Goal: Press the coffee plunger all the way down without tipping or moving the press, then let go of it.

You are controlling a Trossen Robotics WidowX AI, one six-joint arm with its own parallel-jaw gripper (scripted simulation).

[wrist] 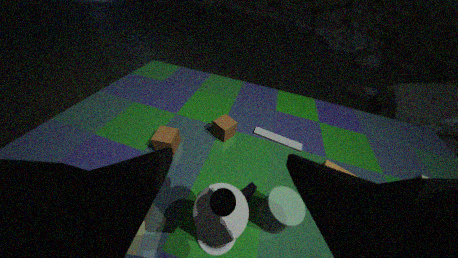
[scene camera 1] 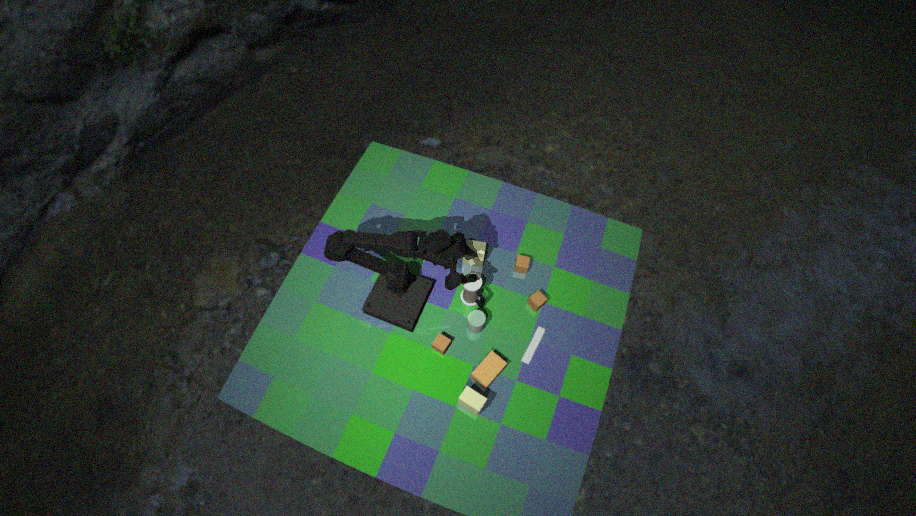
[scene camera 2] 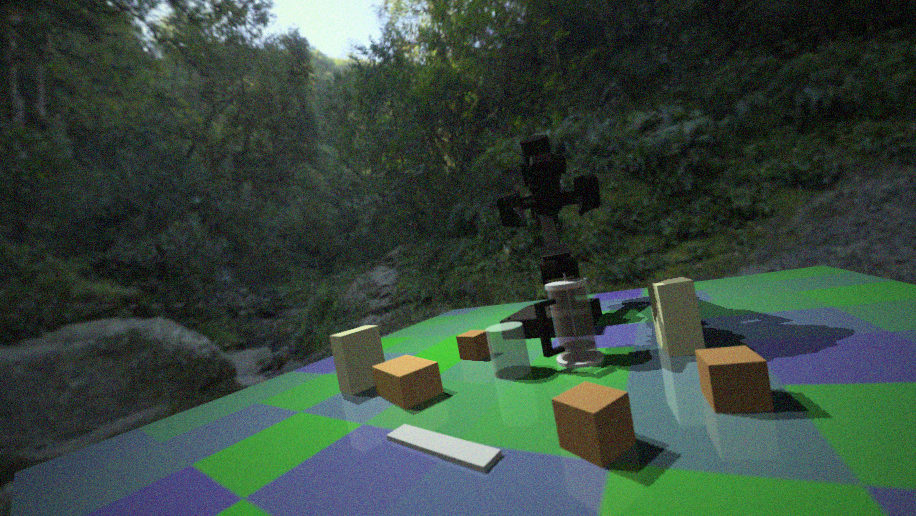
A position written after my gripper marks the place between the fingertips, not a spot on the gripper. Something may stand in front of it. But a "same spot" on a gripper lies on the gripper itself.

Labels:
My gripper shows in the wrist view, in scene camera 1 and in scene camera 2 (pixel 552 219). The same spot on my gripper: (scene camera 1: pixel 468 251) is (wrist: pixel 141 176).

